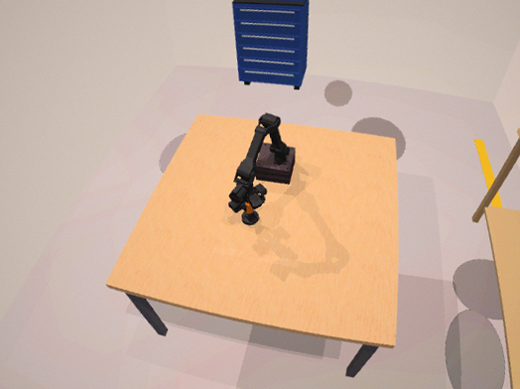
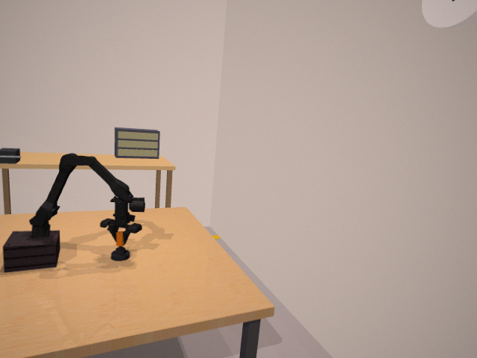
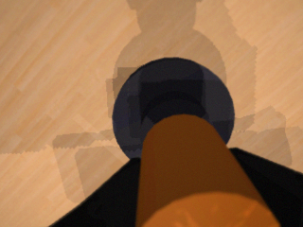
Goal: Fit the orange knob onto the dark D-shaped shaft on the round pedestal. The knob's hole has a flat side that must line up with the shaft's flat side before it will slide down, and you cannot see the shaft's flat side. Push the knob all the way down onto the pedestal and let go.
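The dark round pedestal lies 40 mm below my gripper tip. Round my gripper tip: orange knob 20 mm above.
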